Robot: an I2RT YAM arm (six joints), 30 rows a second.
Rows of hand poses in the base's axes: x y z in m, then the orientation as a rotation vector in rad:
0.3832 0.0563 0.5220 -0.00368 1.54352 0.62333
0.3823 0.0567 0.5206 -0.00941 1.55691 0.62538
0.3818 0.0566 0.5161 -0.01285 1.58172 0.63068
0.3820 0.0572 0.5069 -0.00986 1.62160 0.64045
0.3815 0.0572 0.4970 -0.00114 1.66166 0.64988
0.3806 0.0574 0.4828 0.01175 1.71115 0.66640
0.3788 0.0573 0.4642 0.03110 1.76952 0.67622
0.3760 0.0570 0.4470 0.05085 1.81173 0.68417
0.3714 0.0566 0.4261 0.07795 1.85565 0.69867
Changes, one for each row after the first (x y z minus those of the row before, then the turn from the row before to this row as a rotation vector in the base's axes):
-0.0009 0.0004 -0.0014 -0.00547 0.01153 0.00668
-0.0005 -0.0001 -0.0045 -0.00493 0.02334 0.00896
0.0002 0.0006 -0.0092 -0.00216 0.03977 0.00996
-0.0005 0.0000 -0.0099 0.00082 0.04127 0.00628
-0.0009 0.0002 -0.0142 0.00521 0.05224 0.00954
-0.0018 -0.0001 -0.0186 0.00206 0.06113 0.00322
-0.0028 -0.0003 -0.0172 0.00489 0.04582 -0.00065
-0.0046 -0.0004 -0.0209 0.01224 0.05037 -0.00121

